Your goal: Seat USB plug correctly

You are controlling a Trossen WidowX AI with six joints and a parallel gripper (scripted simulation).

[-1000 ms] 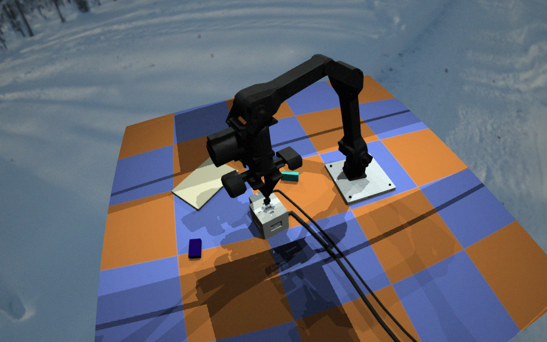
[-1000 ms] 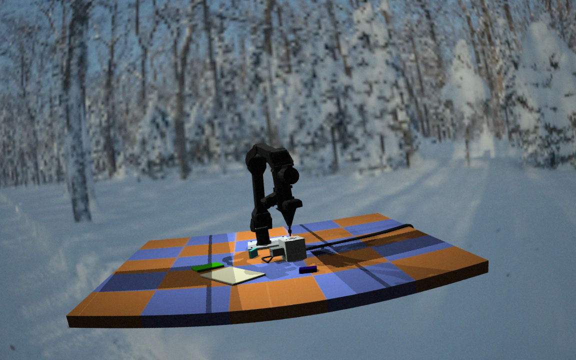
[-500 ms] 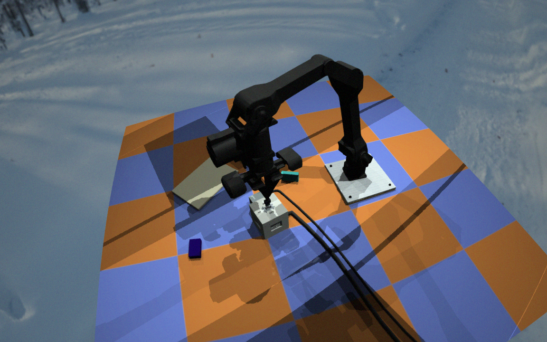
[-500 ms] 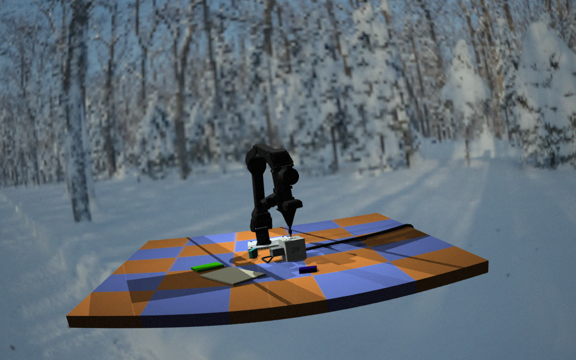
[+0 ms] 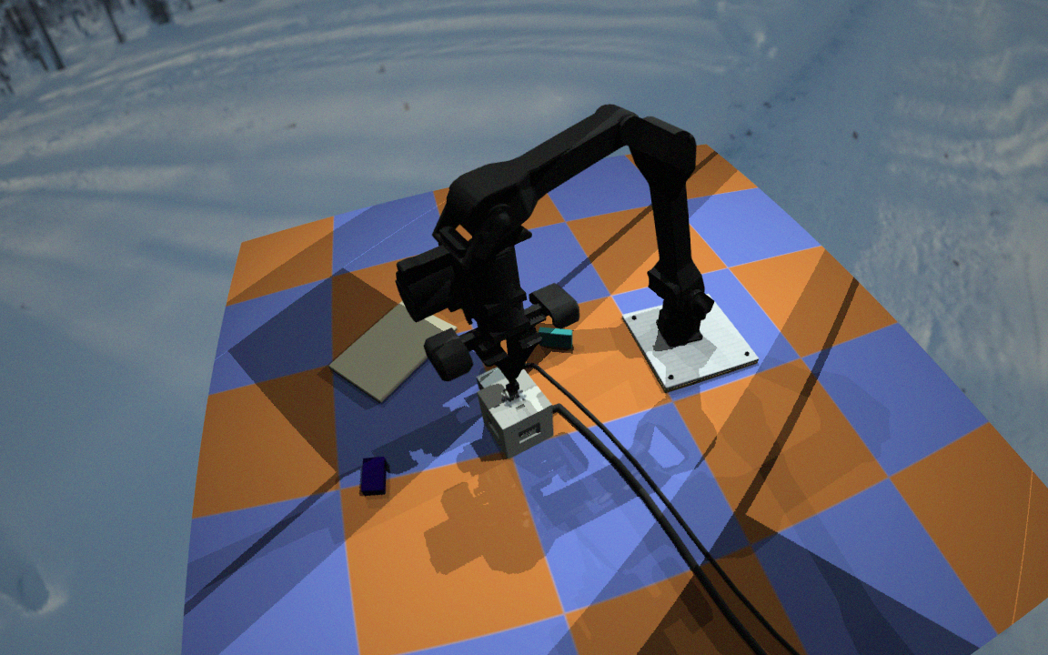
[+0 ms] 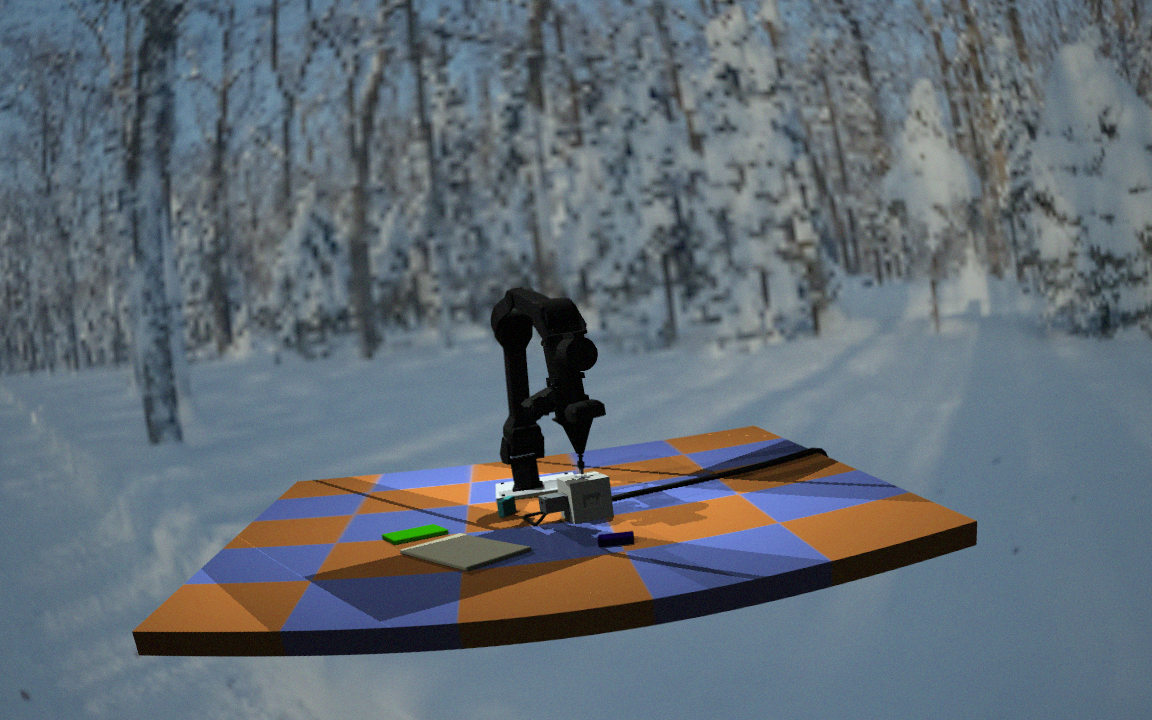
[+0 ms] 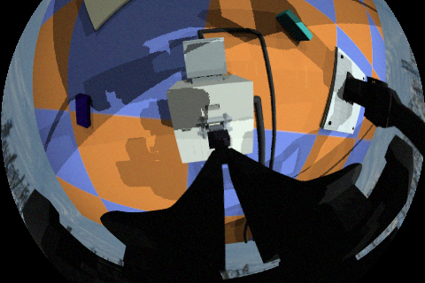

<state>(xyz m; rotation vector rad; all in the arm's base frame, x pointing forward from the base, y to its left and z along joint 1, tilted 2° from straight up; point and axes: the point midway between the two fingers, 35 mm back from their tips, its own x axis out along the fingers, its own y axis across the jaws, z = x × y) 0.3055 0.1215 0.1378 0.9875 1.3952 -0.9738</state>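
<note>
The dark USB plug lies 2 cm below my gripper tip. The rest, counted from my gripper tip: dark blue block: 22 cm ahead, 4 cm to the left, 11 cm below; teal block: 9 cm behind, 15 cm to the right, 10 cm below; beige flat pad: 18 cm ahead, 22 cm to the right, 12 cm below.
</note>
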